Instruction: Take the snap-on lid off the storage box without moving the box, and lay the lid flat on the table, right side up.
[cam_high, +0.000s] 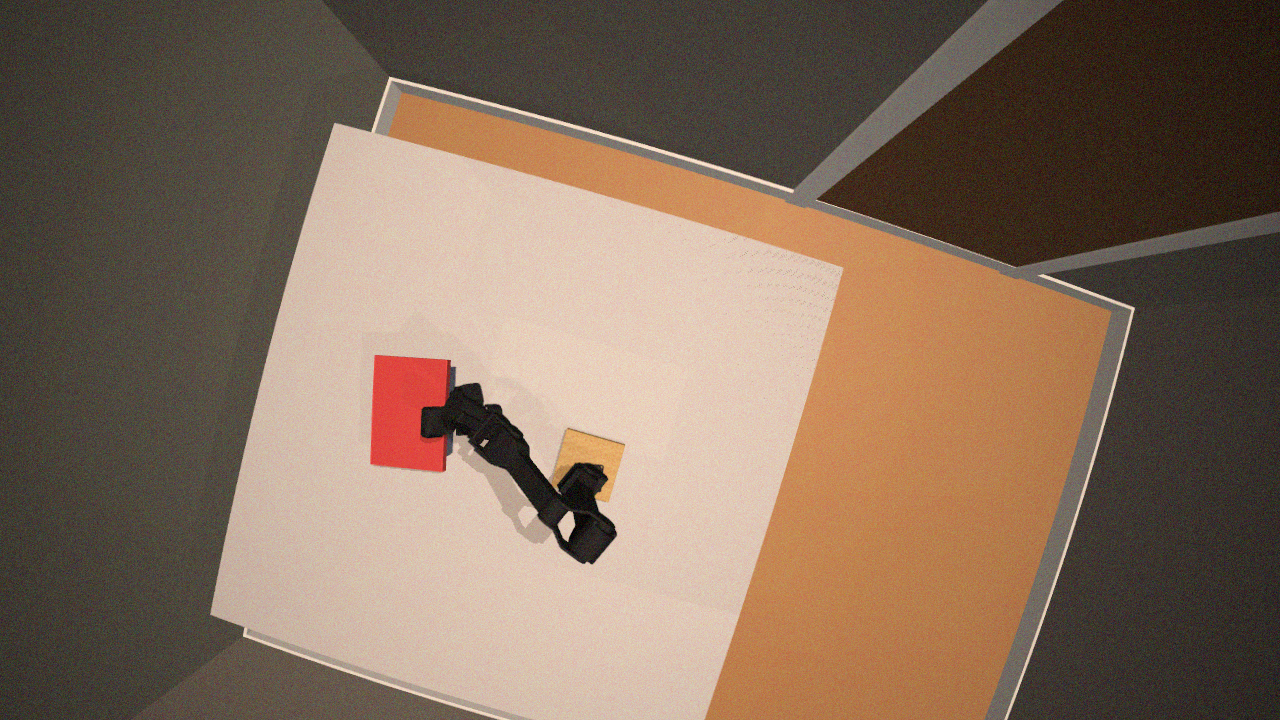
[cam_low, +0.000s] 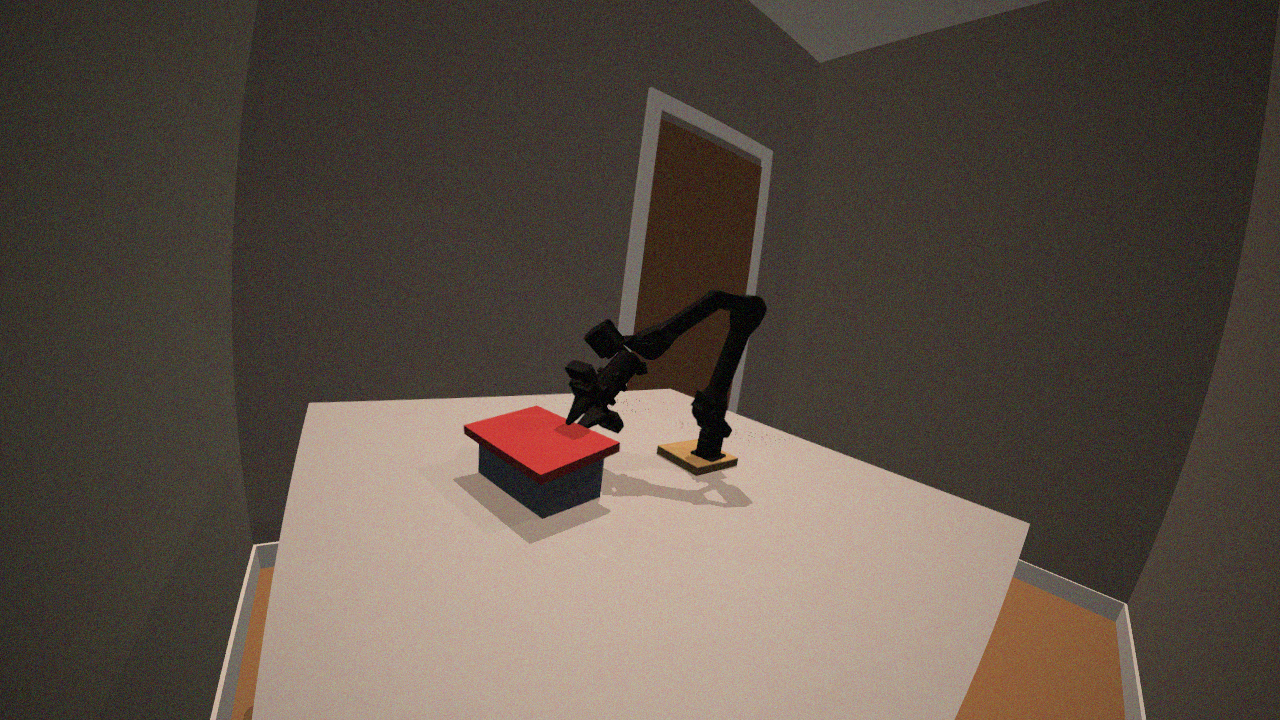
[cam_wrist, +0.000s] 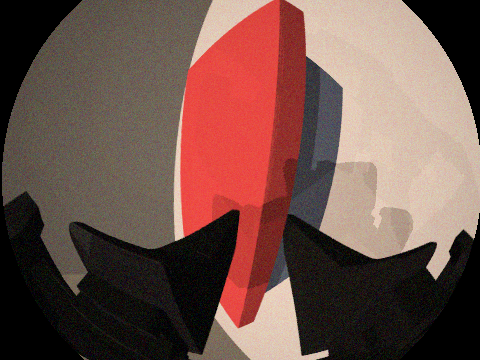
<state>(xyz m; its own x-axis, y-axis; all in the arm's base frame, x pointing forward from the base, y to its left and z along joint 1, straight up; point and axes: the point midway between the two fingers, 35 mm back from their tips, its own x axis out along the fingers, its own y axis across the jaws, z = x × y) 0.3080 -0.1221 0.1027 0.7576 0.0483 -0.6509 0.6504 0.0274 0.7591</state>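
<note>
My gripper tip is 8 cm short of the red lid. The rest, counted from my gripper tip: dark blue storage box (7 cm ahead, 6 cm below).
</note>
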